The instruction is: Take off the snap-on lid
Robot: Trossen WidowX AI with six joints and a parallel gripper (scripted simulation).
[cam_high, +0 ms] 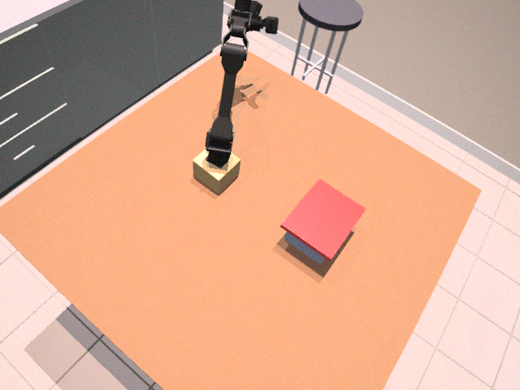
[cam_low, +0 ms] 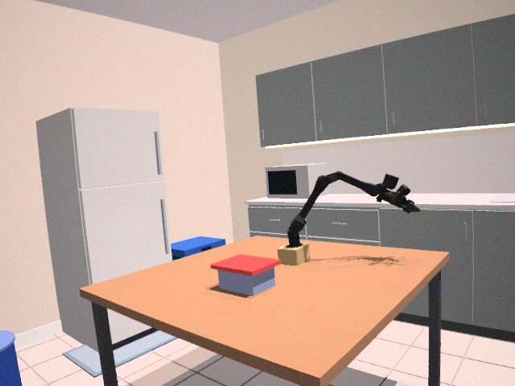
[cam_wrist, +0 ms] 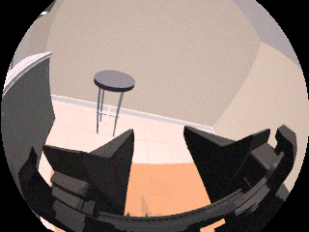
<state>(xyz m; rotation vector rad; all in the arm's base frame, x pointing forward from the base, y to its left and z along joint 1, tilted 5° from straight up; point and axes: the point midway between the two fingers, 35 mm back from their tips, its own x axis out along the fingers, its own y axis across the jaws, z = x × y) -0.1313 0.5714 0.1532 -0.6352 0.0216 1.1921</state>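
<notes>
Now: the red lid 53 cm ahead of my gripper tip, 63 cm to the right of it and 15 cm below it. Round my gripper tip: storage box (53 cm ahead, 63 cm to the right, 20 cm below).
</notes>
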